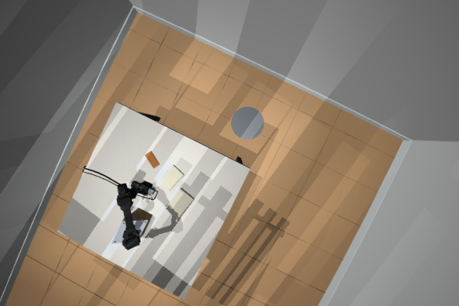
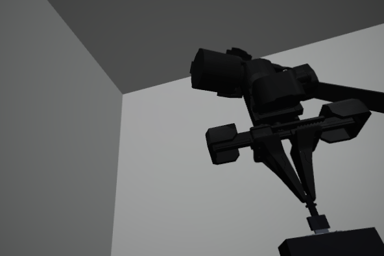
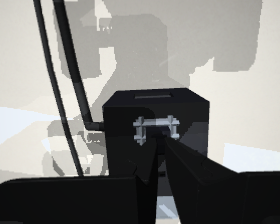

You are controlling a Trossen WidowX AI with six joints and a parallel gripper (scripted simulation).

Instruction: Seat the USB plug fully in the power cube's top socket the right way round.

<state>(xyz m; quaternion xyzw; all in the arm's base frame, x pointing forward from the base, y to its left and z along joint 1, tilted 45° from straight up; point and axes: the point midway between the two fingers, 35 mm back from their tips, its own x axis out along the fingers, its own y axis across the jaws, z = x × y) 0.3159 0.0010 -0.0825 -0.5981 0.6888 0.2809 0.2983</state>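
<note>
The USB plug lies 2 cm below my gripper tip. Round my gripper tip: orange block (23 cm ahead, 10 cm below, 1 cm to the left).
</note>
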